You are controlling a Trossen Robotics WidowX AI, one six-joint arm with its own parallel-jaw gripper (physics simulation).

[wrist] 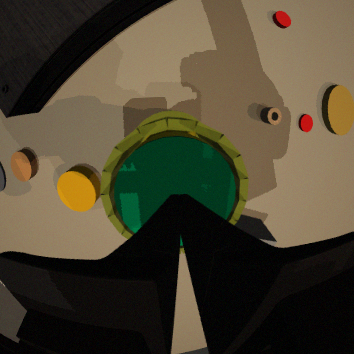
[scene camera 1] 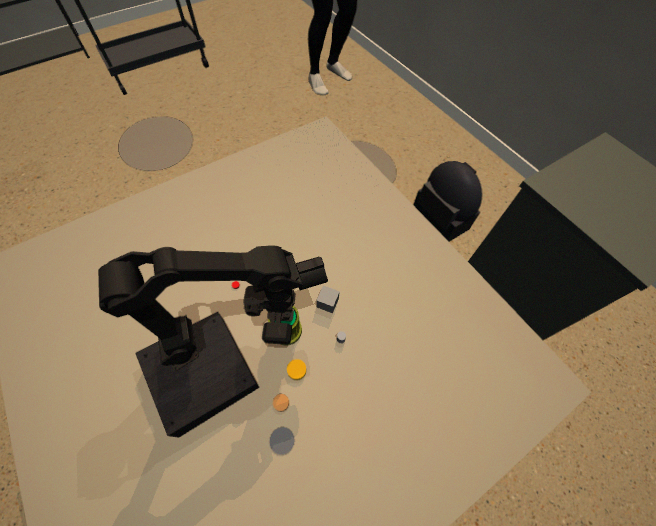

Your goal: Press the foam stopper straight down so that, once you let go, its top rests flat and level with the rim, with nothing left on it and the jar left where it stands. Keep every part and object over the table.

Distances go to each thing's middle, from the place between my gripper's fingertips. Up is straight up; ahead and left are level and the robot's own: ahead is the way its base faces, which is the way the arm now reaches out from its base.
Right now the olive ribbed jar (wrist: 169, 152) is 5 cm below my hand. Round my hand: yellow disc (wrist: 78, 187) (4 cm behind, 11 cm to the right, 10 cm below).
